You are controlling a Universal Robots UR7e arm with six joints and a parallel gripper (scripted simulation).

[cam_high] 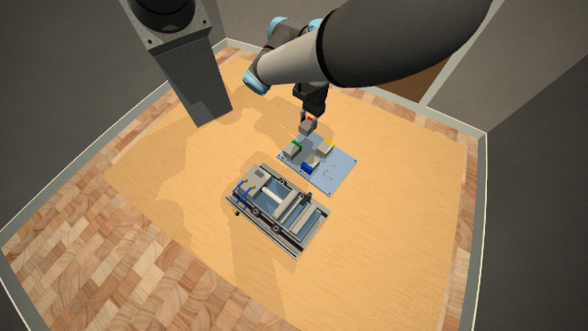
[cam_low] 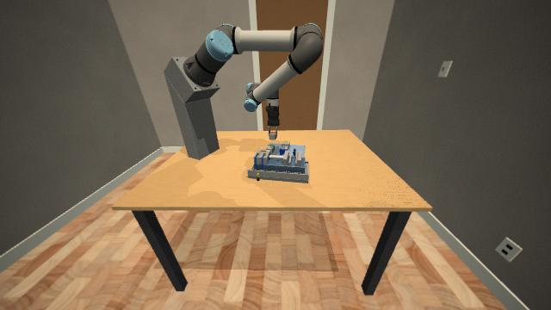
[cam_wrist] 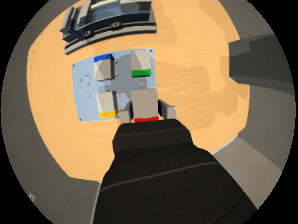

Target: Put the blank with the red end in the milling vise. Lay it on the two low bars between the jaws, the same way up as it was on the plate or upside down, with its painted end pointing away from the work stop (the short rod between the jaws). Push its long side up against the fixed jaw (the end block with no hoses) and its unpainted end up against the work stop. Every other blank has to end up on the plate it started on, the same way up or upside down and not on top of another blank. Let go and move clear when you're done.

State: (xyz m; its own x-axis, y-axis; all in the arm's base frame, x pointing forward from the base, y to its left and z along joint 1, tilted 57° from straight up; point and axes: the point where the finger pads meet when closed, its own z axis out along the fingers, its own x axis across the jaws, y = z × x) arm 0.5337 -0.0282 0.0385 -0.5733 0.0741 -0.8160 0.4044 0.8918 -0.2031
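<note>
The green-ended blank lies 80 mm below my hand, 70 mm to the right of it and 50 mm behind it. The rest, counted from my hand: yellow-ended blank: 80 mm below, 70 mm ahead, 50 mm to the right; red-ended blank: 20 mm below; blue-grey plate: 100 mm below, 90 mm to the right, 50 mm ahead.
</note>
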